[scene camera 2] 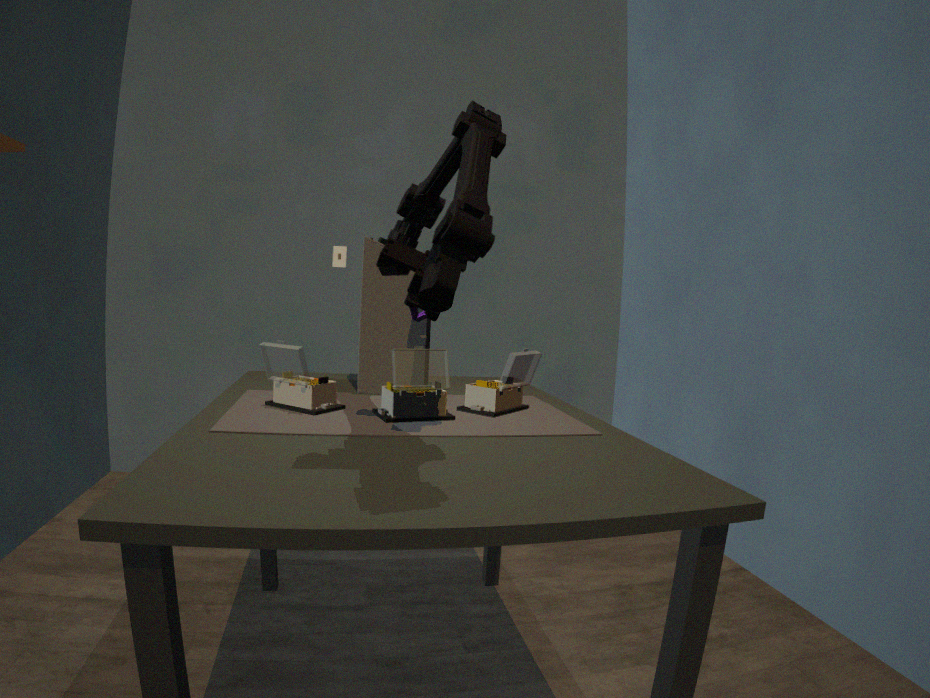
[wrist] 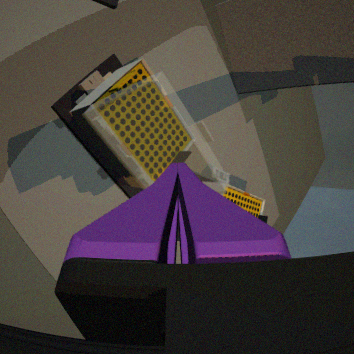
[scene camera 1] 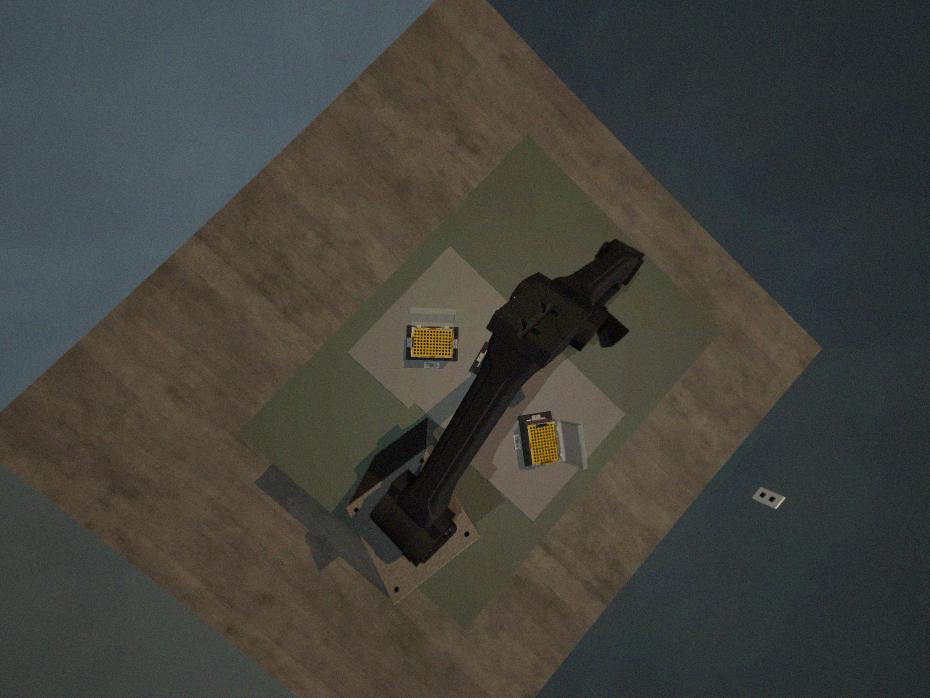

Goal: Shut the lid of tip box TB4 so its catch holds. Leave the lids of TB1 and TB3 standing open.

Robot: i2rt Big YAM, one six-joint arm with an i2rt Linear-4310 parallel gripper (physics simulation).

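Pixels of known places: gripper, fingertip midpoint: [scene camera 2: 415,319] [wrist: 177,174]; arm's base, origin of the base link: [scene camera 1: 421,519].
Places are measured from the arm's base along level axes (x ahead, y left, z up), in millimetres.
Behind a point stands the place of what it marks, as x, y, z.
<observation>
Three tip boxes with yellow racks have see-through lids standing open. Their labels are too small to read here. The middle box [scene camera 1: 477,359] @[317, 115, -364] [scene camera 2: 413,404] @[395, 46, -345] [wrist: 145,122] @[400, 32, -255] is mostly under the arm in scene camera 1; its lid [scene camera 2: 420,368] @[396, 58, -268] stands upright. A second box [scene camera 1: 431,343] @[245, 244, -322] [scene camera 2: 492,396] [wrist: 245,201] @[223, 229, -323] has its lid [scene camera 1: 432,315] @[298, 299, -274] [scene camera 2: 522,368] @[308, 294, -271] leaning back. A third box [scene camera 1: 542,443] [scene camera 2: 304,394] @[351, -190, -341] has its lid [scene camera 1: 573,444] @[352, -242, -278] [scene camera 2: 285,359] @[369, -230, -264] open. My gripper [scene camera 2: 420,314] @[460, 41, -165] [wrist: 177,174] @[460, 41, -165] is shut and empty, above the middle box and its lid, touching neither.
The boxes stand on a pale mat [scene camera 2: 285,426] @[491, -206, -380] on the green table [scene camera 2: 525,480] @[775, 200, -383]. The arm's mounting plate [scene camera 1: 401,584] @[-96, -53, 26] lies at the table's base side, with an upright brown panel [scene camera 2: 371,315] @[69, -60, -175] seen behind the boxes. The upper arm passes over the mat between the two outer boxes.
</observation>
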